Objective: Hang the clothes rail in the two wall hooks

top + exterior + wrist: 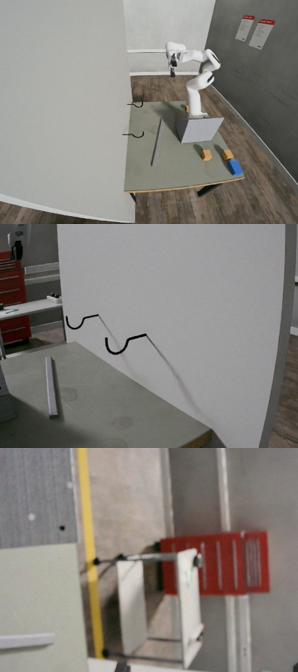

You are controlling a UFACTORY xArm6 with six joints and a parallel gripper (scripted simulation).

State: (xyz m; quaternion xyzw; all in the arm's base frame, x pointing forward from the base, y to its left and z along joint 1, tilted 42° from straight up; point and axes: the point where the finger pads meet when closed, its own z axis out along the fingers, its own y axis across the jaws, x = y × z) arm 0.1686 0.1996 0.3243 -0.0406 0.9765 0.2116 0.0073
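My gripper is now 70 mm short of the grey clothes rail, 180 mm to the right of it and 500 mm above it. The rest, counted from my hand: blue block 470 mm behind, 420 mm to the left, 480 mm below; white wall panel 360 mm ahead, 140 mm to the left, 80 mm below.
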